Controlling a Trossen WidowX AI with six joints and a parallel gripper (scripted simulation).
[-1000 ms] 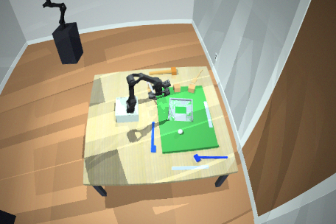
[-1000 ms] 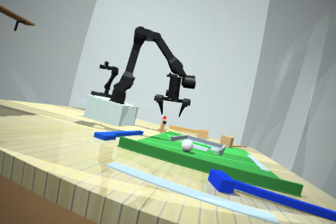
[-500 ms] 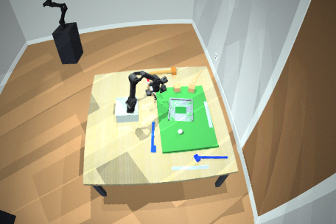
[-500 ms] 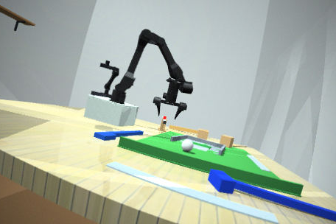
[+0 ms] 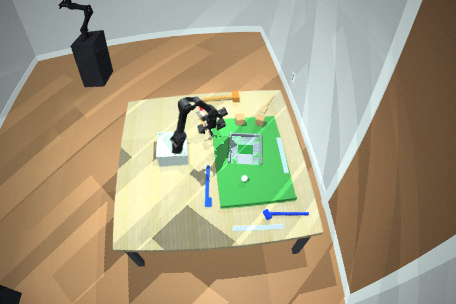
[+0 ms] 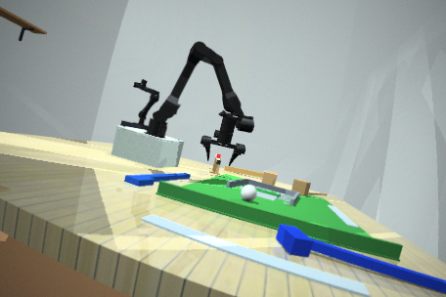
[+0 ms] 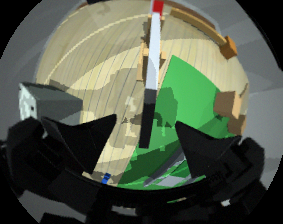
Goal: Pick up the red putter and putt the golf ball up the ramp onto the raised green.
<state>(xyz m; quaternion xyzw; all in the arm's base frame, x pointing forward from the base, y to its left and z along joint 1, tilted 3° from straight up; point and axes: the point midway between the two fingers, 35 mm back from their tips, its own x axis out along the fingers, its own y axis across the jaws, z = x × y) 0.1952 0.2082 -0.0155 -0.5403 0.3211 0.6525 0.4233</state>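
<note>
Now: gripper tip 50 mm past the red putter and 100 mm to the right of it. The rest, counted from my gripper tip: white golf ball (250 mm ahead, 340 mm to the right, 30 mm below); green mat (290 mm ahead, 150 mm to the right, 50 mm below).
</note>
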